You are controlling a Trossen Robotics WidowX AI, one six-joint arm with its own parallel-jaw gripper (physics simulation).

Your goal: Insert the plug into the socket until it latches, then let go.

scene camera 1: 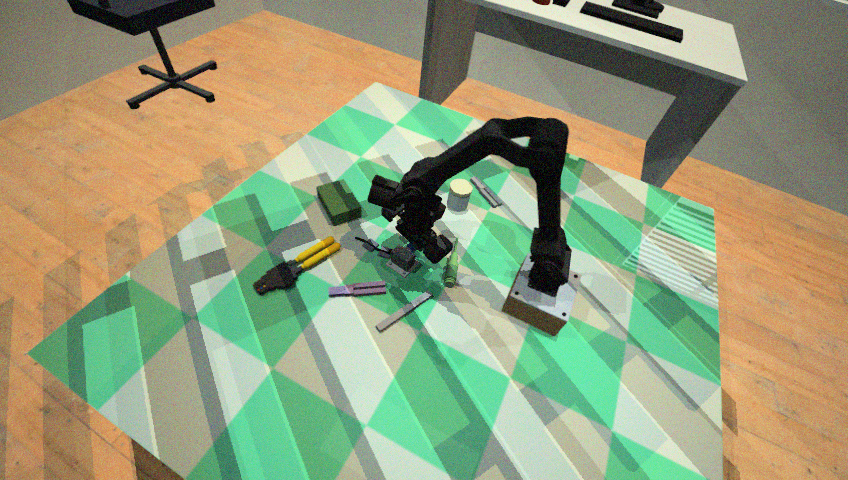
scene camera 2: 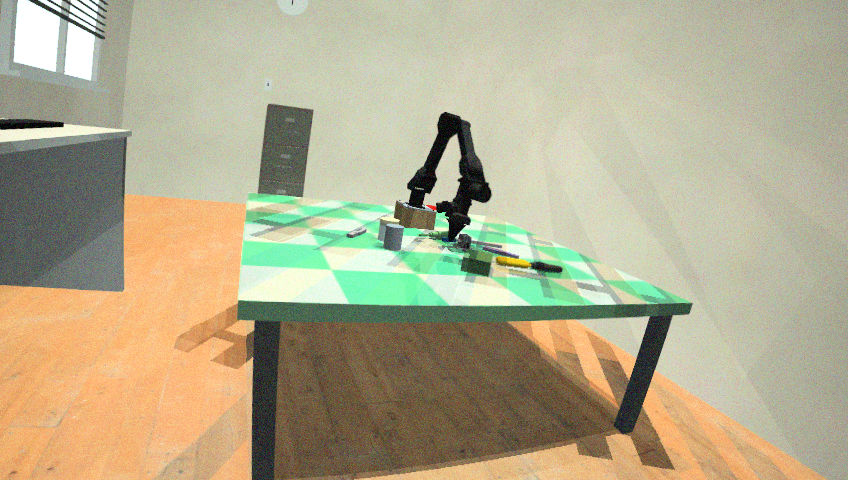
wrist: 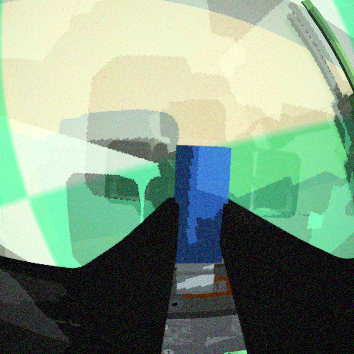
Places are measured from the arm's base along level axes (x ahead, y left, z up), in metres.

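Pixels of known places: gripper, between the fingertips: [scene camera 1: 415, 245] [scene camera 2: 449, 240] [wrist: 197, 207]; arm's base, origin of its link: [scene camera 1: 544, 280] [scene camera 2: 415, 205].
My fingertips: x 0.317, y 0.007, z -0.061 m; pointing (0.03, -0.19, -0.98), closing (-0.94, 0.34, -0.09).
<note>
For each thing: its top centre in the pictures, then the offset to it from my fingertips. "spot": a spot on its surface instead.
- blue plug, centre of its top: [wrist: 198, 235] dx +0.002, dy +0.007, dz +0.012 m
- socket, centre of its top: [wrist: 202, 339] [scene camera 1: 402, 252] [scene camera 2: 465, 235] dx +0.012, dy +0.053, dz +0.025 m
- green bottle-shaped thing, centre of its top: [scene camera 1: 454, 256] [scene camera 2: 434, 231] dx -0.103, dy -0.010, dz +0.008 m
- lilac clip, centre of its top: [scene camera 1: 357, 288] [scene camera 2: 501, 250] dx +0.065, dy +0.173, dz -0.007 m
- grey bar, centre of its top: [scene camera 1: 405, 309] [scene camera 2: 482, 241] dx -0.057, dy +0.170, dz -0.009 m
- yellow-handled pliers, a spot on its surface: [scene camera 1: 315, 255] spot: dx +0.197, dy +0.146, dz +0.001 m
- dark green block, centre of its top: [scene camera 1: 338, 196] [scene camera 2: 478, 255] dx +0.247, dy -0.034, dz +0.021 m
- pale-topped cylinder, centre of its top: [scene camera 1: 461, 186] [scene camera 2: 389, 219] dx -0.036, dy -0.213, dz +0.051 m
The blue plug [wrist: 204, 200] stands between the two black fingers in the wrist view; a small bit of blue shows at the fingertips in the scene views. My gripper [scene camera 1: 411, 245] [scene camera 2: 453, 238] [wrist: 197, 207] is shut on it, low over the table. The socket [scene camera 1: 402, 258] [scene camera 2: 464, 240] [wrist: 200, 305] is a dark grey housing on a light plate, right beside the fingertips. In the wrist view its grey top with an orange outline shows between the fingers, just below the plug's lower edge. The plug's front end is hidden, so I cannot tell how deep it sits.
Around the socket lie a green bottle-shaped thing [scene camera 1: 451, 267], a lilac clip [scene camera 1: 358, 289], a grey bar [scene camera 1: 404, 312] and yellow-handled pliers [scene camera 1: 315, 254] [scene camera 2: 512, 261]. A dark green block [scene camera 1: 338, 203] [scene camera 2: 477, 262] and a pale-topped cylinder [scene camera 1: 458, 196] stand farther off.
</note>
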